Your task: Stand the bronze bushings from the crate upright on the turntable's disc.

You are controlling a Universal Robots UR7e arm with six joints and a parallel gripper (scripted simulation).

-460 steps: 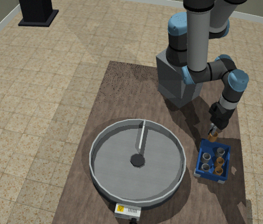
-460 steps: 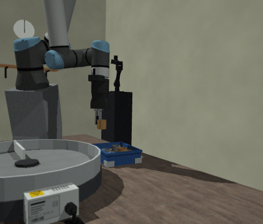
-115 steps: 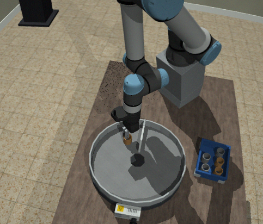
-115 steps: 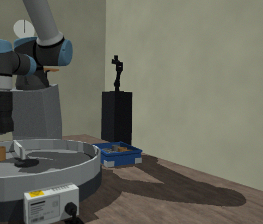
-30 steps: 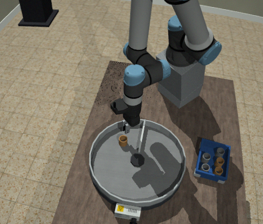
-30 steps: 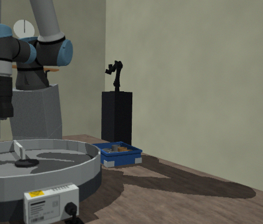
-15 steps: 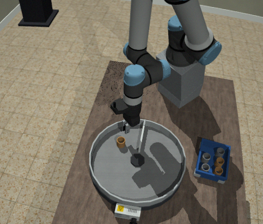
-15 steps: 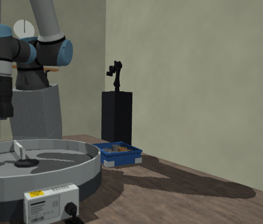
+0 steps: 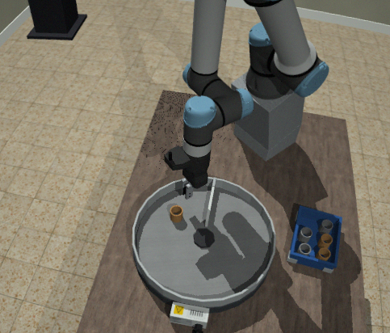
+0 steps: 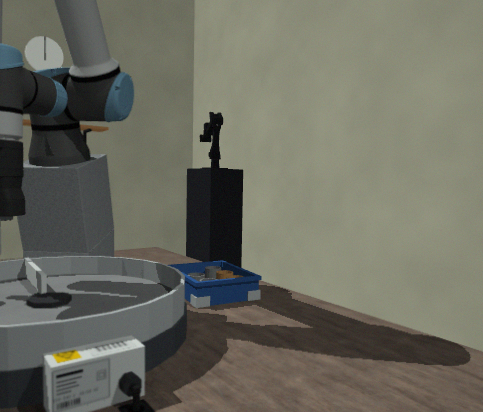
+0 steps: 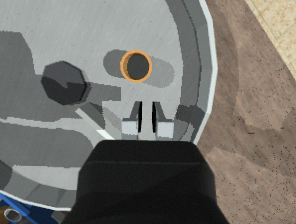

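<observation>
The blue crate lies 420 mm to the left of my hand, 110 mm below it and 50 mm ahead of it. From my hand the other things lie so: grey turntable disc: 110 mm ahead, 80 mm below, 60 mm to the left.
</observation>
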